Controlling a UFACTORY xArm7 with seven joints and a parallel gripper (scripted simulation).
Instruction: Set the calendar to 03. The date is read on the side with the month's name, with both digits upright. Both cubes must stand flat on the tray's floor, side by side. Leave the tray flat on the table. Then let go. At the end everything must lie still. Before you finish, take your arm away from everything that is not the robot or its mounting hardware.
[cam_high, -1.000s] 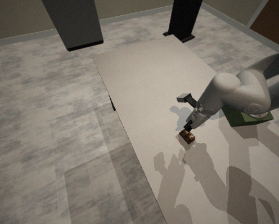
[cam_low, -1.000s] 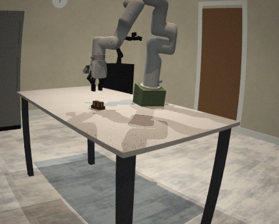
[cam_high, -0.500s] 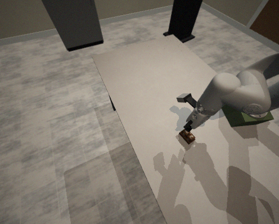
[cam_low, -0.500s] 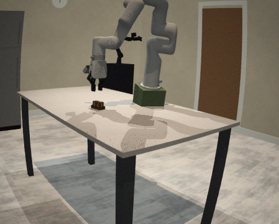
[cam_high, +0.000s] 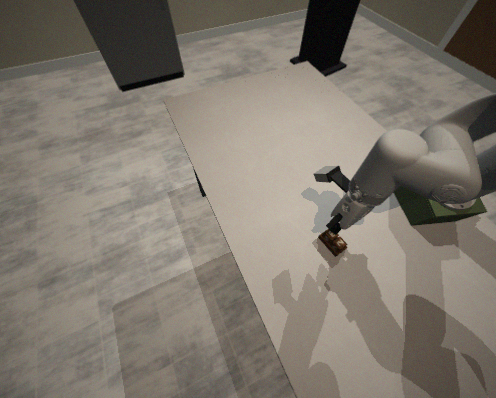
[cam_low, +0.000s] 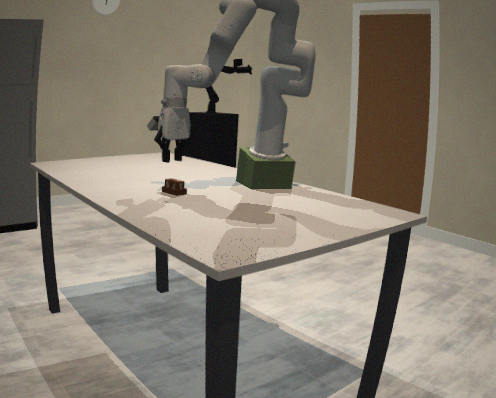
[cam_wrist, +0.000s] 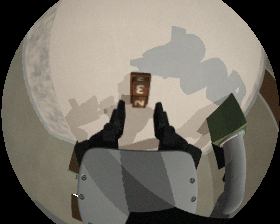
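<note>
My gripper is now 11 cm above the brown calendar tray and 2 cm to the right of it.
</note>
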